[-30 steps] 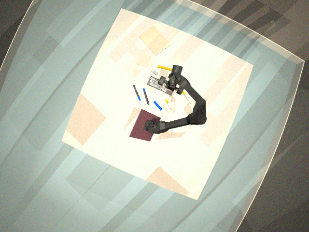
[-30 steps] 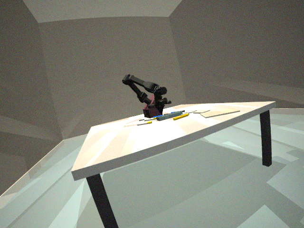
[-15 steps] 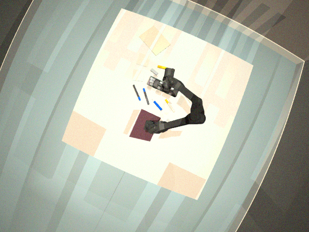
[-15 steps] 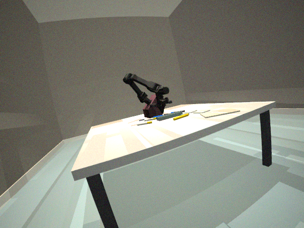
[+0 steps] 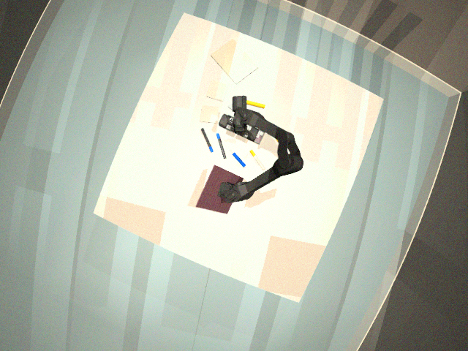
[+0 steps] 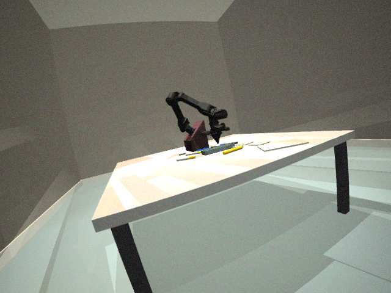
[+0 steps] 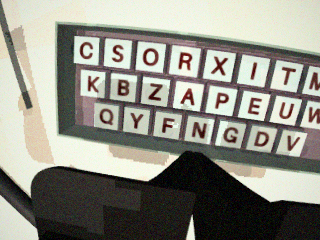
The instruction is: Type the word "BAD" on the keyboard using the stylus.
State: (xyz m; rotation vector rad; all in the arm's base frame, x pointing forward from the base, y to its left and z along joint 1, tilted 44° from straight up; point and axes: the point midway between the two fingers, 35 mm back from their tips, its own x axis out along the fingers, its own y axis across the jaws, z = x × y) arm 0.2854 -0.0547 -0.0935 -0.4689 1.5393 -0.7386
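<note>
Now: gripper tip 120 mm past the stylus, 30 mm above it and 20 mm to the left of it. Also, from my gripper tip: yellow bar: 180 mm ahead, 30 mm below, 20 mm to the right; then grey block: 120 mm ahead, 60 mm to the left, 40 mm below.
</note>
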